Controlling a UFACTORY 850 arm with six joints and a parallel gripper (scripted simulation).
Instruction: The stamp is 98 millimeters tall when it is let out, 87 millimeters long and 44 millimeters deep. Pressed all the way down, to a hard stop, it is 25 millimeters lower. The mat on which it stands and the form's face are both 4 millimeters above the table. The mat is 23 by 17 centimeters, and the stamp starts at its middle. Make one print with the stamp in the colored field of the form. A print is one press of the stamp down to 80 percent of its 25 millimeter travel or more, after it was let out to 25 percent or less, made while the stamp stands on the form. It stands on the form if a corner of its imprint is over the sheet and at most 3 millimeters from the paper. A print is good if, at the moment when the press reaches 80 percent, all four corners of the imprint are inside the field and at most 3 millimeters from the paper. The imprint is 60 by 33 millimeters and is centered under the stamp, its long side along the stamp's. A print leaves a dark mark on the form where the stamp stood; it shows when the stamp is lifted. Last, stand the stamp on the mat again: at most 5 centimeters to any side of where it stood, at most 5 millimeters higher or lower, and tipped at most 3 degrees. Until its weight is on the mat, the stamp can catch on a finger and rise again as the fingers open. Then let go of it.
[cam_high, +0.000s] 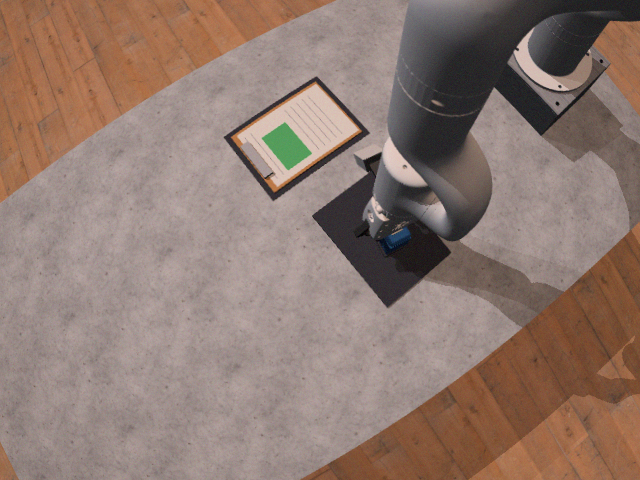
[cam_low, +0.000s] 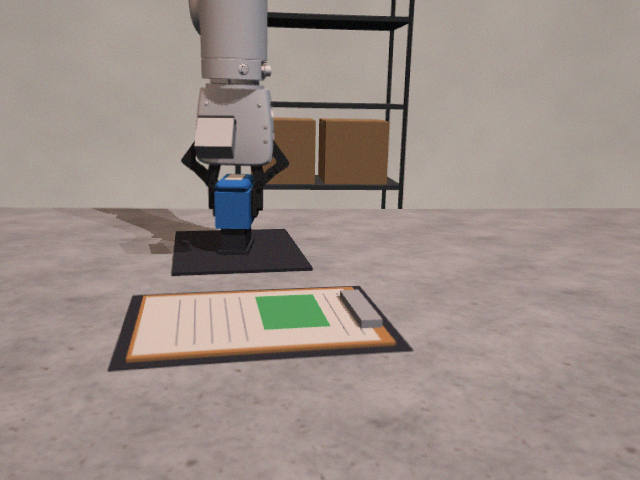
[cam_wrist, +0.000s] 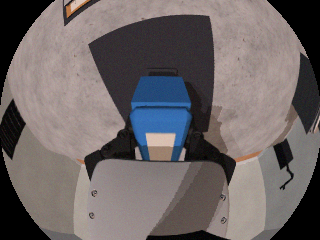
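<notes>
Right now my hand is 1 cm past the form, 27 cm to the left of it and 6 cm above it. From my hand the other things lie so: stamp base (5 cm below); stamp (2 cm below); black mat (7 cm below).
</notes>
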